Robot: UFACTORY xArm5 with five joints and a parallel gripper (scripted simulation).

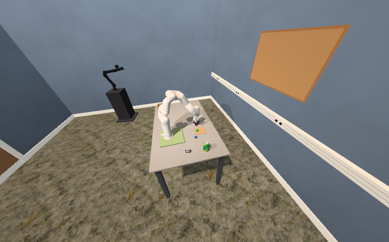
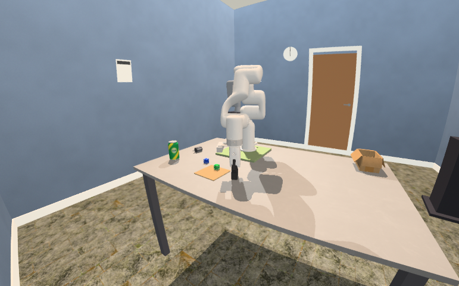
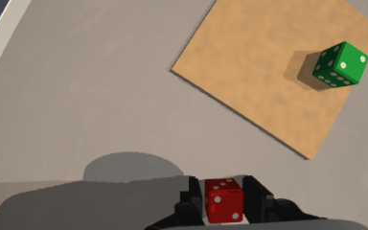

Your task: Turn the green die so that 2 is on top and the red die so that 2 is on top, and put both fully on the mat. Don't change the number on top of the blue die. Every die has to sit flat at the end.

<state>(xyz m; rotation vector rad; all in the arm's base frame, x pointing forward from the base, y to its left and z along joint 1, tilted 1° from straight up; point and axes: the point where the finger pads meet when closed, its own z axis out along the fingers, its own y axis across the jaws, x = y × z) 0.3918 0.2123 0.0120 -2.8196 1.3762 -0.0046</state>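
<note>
Now: hand 1 cm above the red die. Round my hand: blue die 4 cm behind, 26 cm to the right, 1 cm below; then green die 1 cm behind, 14 cm to the right; then mat 3 cm ahead, 13 cm to the right, 2 cm below.
</note>
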